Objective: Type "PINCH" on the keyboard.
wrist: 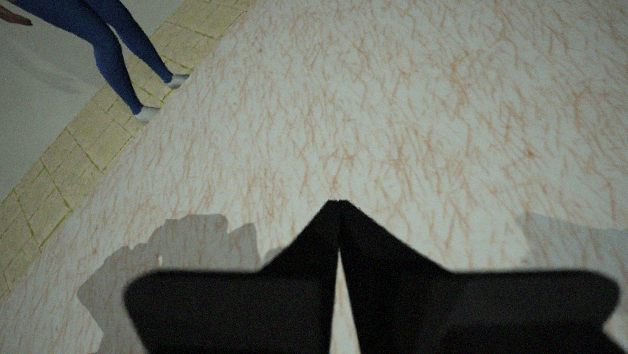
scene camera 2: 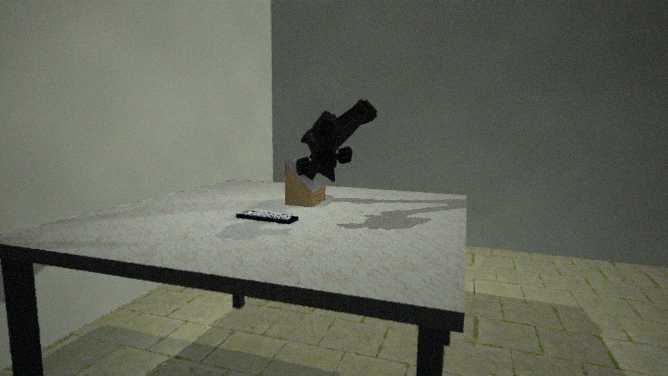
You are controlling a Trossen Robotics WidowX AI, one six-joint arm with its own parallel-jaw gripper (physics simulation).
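Pixels of known places: gripper, fingertip midpoint: (wrist: 337, 209) (scene camera 2: 333, 180); arm's base, link origin: (scene camera 2: 308, 173).
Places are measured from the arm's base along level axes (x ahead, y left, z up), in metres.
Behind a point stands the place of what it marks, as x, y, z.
A thin black keyboard (scene camera 2: 267, 217) {0.369, -0.051, -0.109} with light-coloured keys lies flat on the pale table (scene camera 2: 320, 255) {0.675, 0.202, -0.124} (wrist: 400, 100) {0.599, 0.220, -0.124}, left of the table's middle in the scene view. The keyboard does not show in the wrist view. My gripper (wrist: 337, 209) {0.418, 0.188, 0.036} is shut and empty, its two black fingertips touching above the bare table surface. In the scene view my black arm (scene camera 2: 327, 132) {0.350, 0.152, 0.185} is folded up above the table, behind and to the right of the keyboard; its fingers are too dark there to make out.
A wooden block (scene camera 2: 298, 191) {0.093, -0.016, -0.063} with a sloping grey top stands behind the keyboard, below the arm. A person in blue (wrist: 107, 52) stands beyond the table edge at the wrist view's upper left. Shadows of the arm lie on the table.
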